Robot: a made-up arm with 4 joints. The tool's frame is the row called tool. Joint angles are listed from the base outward.
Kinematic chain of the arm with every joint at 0, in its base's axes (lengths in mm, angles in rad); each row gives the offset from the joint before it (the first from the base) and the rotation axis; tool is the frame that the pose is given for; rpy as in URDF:
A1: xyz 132 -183 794 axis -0.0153 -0.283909 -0.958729
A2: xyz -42 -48 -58 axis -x
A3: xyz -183 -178 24 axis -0.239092 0.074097 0.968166
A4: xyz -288 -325 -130 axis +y
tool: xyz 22 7 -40 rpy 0 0 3.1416
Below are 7 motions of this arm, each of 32 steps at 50 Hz.
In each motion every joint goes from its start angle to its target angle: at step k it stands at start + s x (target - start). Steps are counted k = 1, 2, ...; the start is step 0. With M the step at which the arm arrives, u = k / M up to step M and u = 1 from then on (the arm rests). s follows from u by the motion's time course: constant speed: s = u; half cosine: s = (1 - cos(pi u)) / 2; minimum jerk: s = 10 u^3 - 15 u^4 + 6 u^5.
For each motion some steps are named. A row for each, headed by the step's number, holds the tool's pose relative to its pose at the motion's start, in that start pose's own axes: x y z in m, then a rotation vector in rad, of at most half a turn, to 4 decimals.
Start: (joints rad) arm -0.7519 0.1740 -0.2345 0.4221
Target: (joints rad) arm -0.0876 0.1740 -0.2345 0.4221
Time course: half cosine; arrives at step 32
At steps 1, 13, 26, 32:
1: 0.0007 -0.0007 -0.0005 -0.0006 0.0003 -0.0014
13: 0.0945 -0.1194 -0.0652 -0.0951 0.0403 -0.2119
26: 0.1807 -0.3514 -0.1480 -0.2455 0.1041 -0.5468
32: 0.1862 -0.3892 -0.1577 -0.2681 0.1137 -0.5971

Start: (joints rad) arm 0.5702 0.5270 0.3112 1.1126
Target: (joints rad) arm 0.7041 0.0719 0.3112 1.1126
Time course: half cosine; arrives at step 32
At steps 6, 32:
6: -0.0169 -0.0125 -0.0119 -0.0259 0.0082 0.0291
32: -0.1900 -0.1982 -0.1077 -0.3092 0.1236 0.3347

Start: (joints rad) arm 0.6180 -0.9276 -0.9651 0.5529
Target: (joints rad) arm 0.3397 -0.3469 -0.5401 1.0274
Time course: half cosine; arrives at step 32
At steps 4, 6, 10, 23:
4: -0.0012 0.0082 0.0140 0.0325 -0.0086 0.0046
6: -0.0026 0.0176 0.0315 0.0723 -0.0195 0.0094
10: -0.0059 0.0425 0.0873 0.1933 -0.0544 0.0193
23: -0.0088 0.0735 0.3719 0.7394 -0.2311 -0.0244

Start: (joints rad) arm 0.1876 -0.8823 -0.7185 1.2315
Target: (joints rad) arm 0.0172 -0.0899 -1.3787 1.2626
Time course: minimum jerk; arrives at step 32
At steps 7, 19, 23, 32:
7: 0.0157 -0.0092 -0.0006 -0.0217 0.0296 -0.0495
19: 0.0692 -0.0943 0.0045 -0.1726 0.3525 -0.3711
23: 0.0616 -0.1179 0.0139 -0.2077 0.4795 -0.4364
32: 0.0505 -0.1327 0.0247 -0.2288 0.5786 -0.4717

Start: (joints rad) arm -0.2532 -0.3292 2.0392 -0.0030
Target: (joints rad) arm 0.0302 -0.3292 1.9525 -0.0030
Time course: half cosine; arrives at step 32
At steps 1, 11, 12, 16, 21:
1: 0.0001 -0.0003 0.0001 0.0001 -0.0002 -0.0008
11: 0.0112 -0.0315 0.0082 0.0065 -0.0249 -0.0912
12: 0.0128 -0.0369 0.0096 0.0077 -0.0290 -0.1065
16: 0.0187 -0.0607 0.0155 0.0129 -0.0466 -0.1726
21: 0.0236 -0.0908 0.0227 0.0199 -0.0678 -0.2541

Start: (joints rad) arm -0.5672 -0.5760 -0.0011 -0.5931
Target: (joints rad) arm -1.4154 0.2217 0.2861 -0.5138
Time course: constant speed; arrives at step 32
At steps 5, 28, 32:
5: -0.1115 0.0608 0.0583 0.0341 -0.1130 0.1859
28: -0.7370 0.0765 0.0893 0.0998 -0.5166 1.1243
32: -0.8349 0.0300 0.0605 0.0988 -0.5603 1.2982

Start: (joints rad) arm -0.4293 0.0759 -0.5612 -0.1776
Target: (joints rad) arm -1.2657 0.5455 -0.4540 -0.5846
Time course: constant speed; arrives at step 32
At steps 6, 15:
6: -0.1169 0.0568 0.0364 0.0513 0.0743 0.1914
15: -0.3087 0.0965 0.0816 0.0852 0.2012 0.4880

